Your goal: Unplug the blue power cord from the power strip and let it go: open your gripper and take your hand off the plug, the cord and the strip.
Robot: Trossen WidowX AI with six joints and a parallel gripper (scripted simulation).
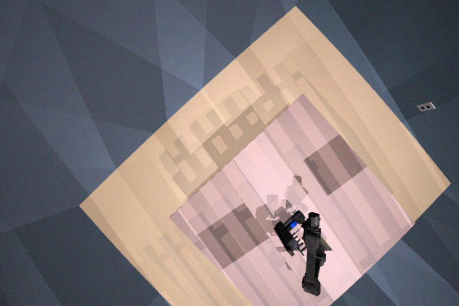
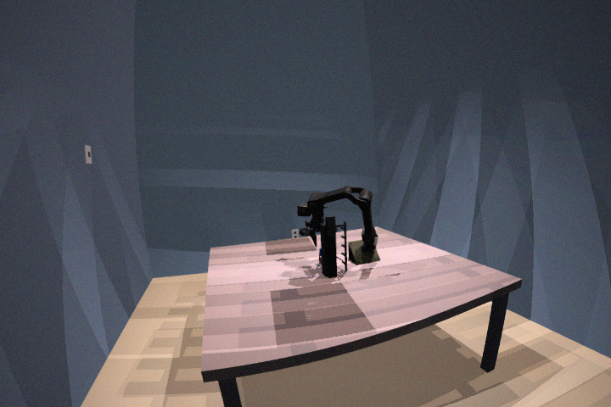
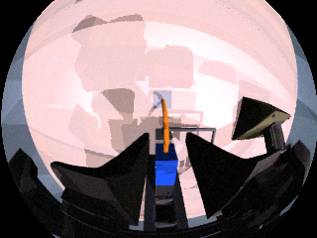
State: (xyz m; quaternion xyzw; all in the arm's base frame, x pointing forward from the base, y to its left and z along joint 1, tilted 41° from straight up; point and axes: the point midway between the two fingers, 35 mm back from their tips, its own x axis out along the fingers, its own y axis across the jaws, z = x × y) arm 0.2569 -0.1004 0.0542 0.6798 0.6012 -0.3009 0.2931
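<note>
Now: the blue plug 70 mm to the left of my gripper tip and 10 mm below it. From my gripper tip the other things lie so: grey piece (100 mm below, 10 mm to the right).
</note>
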